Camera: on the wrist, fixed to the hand. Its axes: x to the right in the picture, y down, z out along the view.
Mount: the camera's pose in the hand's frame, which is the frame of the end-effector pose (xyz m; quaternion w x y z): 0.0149 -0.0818 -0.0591 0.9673 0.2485 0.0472 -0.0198
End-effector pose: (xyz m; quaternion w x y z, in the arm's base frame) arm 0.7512 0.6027 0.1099 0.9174 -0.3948 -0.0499 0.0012
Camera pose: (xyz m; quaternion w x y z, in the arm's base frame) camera 0.7684 0.5042 0.1301 0.9879 -0.1530 -0.0125 -0.0232
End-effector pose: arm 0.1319 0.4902 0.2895 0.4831 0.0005 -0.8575 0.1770
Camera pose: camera 0.1870 0.4340 0.3544 0.5111 0.1292 -0.7626 0.3747
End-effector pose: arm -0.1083 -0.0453 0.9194 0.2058 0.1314 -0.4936 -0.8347
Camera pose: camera -0.1139 -0.0628 0.8191 0.1732 0.2274 -0.6726 -0.6826
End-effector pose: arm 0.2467 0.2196 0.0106 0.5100 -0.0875 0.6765 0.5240
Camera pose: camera 0.2578 0.1430 -0.0558 0.4935 0.0040 0.8069 0.3245
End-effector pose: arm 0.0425 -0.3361 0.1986 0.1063 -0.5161 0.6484 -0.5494
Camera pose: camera 0.0394 -0.3010 0.2943 0.1896 -0.4597 0.4855 -0.7190
